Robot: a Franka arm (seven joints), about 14 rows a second.
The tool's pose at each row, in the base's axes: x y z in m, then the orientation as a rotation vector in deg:
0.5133 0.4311 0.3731 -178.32 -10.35 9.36
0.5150 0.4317 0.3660 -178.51 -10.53 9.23
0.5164 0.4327 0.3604 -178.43 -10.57 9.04
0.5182 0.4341 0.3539 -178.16 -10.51 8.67
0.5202 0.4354 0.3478 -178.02 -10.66 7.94
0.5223 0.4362 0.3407 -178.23 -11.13 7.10
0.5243 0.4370 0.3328 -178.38 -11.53 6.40
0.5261 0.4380 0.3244 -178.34 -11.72 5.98
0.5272 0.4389 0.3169 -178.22 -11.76 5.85
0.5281 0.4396 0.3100 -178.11 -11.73 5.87
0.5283 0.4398 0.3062 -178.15 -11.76 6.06
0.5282 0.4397 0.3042 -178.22 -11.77 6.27
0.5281 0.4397 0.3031 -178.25 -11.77 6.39
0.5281 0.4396 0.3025 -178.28 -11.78 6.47
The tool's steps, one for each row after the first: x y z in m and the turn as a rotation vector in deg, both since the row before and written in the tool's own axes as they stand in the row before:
0.0025 -0.0002 0.0069 -0.20 0.08 -0.10
0.0021 -0.0007 0.0054 0.08 0.12 -0.03
0.0026 -0.0010 0.0063 0.28 0.25 0.01
0.0027 -0.0009 0.0059 0.13 0.47 -0.11
0.0028 -0.0003 0.0069 -0.25 0.53 -0.29
0.0027 -0.0003 0.0077 -0.19 0.44 -0.25
0.0025 -0.0006 0.0083 0.02 0.27 -0.13
0.0017 -0.0006 0.0074 0.11 0.09 -0.04
0.0014 -0.0004 0.0068 0.11 -0.01 0.01
0.0005 -0.0001 0.0038 -0.04 -0.12 -0.01
0.0000 0.0001 0.0020 -0.07 -0.14 0.00
0.0000 0.0000 0.0011 -0.03 -0.08 0.00
0.0000 0.0001 0.0006 -0.03 -0.05 0.00

